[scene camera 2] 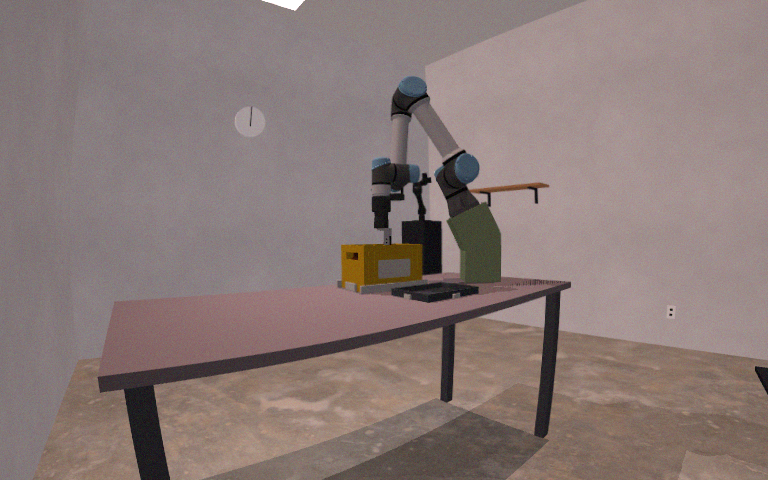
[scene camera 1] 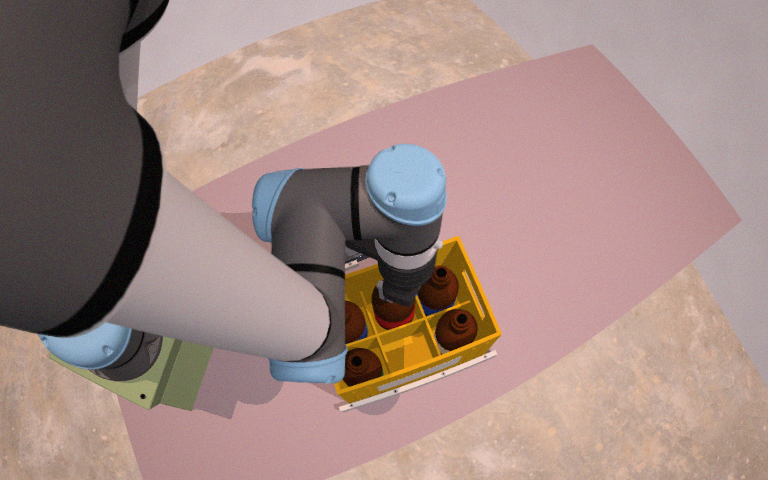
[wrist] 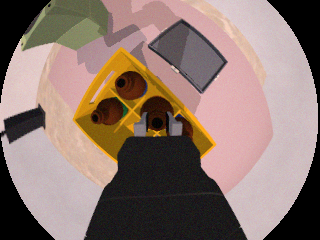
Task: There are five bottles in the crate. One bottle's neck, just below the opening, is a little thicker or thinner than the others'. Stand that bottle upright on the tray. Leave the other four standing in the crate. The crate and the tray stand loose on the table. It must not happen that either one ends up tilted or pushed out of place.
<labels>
A crate shows in scene camera 2 (377, 264), in scene camera 1 and in the wrist view. One and the same spot on the crate: (wrist: 109, 139) is (scene camera 1: 398, 378).
</labels>
